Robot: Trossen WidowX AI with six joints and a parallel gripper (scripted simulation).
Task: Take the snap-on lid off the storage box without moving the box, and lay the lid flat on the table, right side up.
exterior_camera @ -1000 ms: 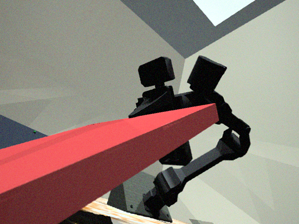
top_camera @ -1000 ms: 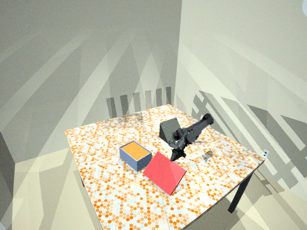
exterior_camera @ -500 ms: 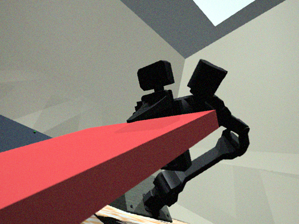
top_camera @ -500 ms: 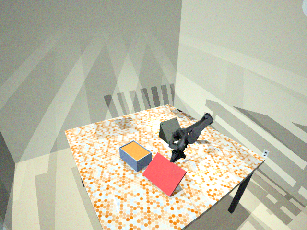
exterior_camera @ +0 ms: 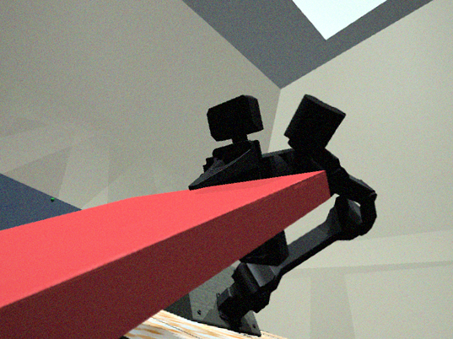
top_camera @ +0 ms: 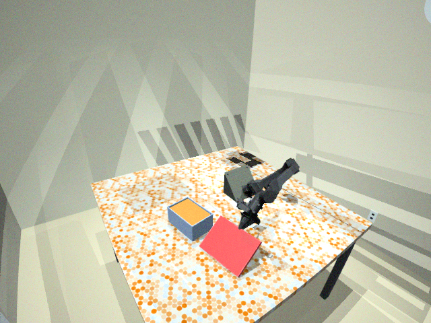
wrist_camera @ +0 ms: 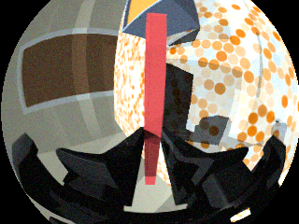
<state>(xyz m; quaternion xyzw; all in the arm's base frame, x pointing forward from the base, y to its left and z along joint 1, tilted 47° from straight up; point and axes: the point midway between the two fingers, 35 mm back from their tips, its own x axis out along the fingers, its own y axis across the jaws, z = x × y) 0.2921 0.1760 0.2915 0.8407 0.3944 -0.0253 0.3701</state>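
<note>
The lid is 60 mm ahead of my gripper tip, 20 mm to the left of it and 50 mm below it. From my gripper tip the other things lie so: blue-grey storage box: 130 mm ahead, 250 mm to the right, 70 mm below.
</note>
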